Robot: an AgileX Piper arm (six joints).
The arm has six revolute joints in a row. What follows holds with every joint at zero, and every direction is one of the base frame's. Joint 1 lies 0.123 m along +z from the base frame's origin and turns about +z. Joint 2 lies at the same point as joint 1 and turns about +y. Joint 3 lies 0.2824 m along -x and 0.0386 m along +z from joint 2 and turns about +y. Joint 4 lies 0.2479 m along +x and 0.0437 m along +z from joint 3 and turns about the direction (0.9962, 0, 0.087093). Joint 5 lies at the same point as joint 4 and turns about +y. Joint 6 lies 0.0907 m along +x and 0.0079 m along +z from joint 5 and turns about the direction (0.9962, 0, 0.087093). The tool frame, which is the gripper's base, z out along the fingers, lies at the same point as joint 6; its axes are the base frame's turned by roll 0, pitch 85.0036 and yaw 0 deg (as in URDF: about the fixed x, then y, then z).
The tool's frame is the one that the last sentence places.
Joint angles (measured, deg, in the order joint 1, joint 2, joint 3, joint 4, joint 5, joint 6), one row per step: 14.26, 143.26, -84.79, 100.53, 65.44, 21.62; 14.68, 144.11, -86.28, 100.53, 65.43, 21.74; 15.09, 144.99, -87.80, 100.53, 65.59, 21.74; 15.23, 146.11, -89.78, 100.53, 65.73, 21.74; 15.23, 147.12, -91.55, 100.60, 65.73, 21.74; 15.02, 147.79, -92.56, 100.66, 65.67, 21.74; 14.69, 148.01, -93.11, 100.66, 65.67, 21.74; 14.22, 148.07, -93.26, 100.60, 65.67, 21.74; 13.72, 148.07, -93.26, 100.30, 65.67, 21.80; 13.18, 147.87, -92.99, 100.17, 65.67, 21.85; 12.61, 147.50, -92.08, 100.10, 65.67, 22.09; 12.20, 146.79, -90.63, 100.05, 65.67, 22.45; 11.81, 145.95, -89.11, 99.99, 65.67, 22.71; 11.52, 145.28, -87.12, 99.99, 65.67, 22.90; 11.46, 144.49, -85.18, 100.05, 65.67, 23.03
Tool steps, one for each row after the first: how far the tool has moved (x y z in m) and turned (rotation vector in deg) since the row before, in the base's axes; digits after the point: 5 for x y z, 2 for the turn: 0.00281, 0.00415, -0.00146, 0.17, -0.50, 0.39; 0.00264, 0.00420, -0.00139, 0.29, -0.61, 0.51; 0.00474, 0.00255, -0.00169, 0.34, -0.83, 0.23; 0.00474, 0.00127, -0.00168, 0.24, -0.72, -0.05; 0.00335, -0.00094, -0.00178, 0.08, -0.32, -0.29; 0.00269, -0.00211, 0.00023, 0.08, -0.32, -0.33; 0.00197, -0.00349, 0.00001, -0.01, -0.10, -0.42; 0.00135, -0.00385, -0.00028, -0.18, 0.01, -0.28; 0.00101, -0.00432, 0.00053, -0.09, 0.10, -0.45; -0.00080, -0.00498, -0.00039, -0.12, 0.75, -0.57; -0.00275, -0.00403, 0.00044, -0.12, 1.06, -0.45; -0.00301, -0.00386, 0.00124, -0.13, 0.91, -0.40; -0.00525, -0.00346, -0.00173, -0.23, 1.47, -0.33; -0.00567, -0.00165, -0.00047, -0.17, 1.26, -0.14
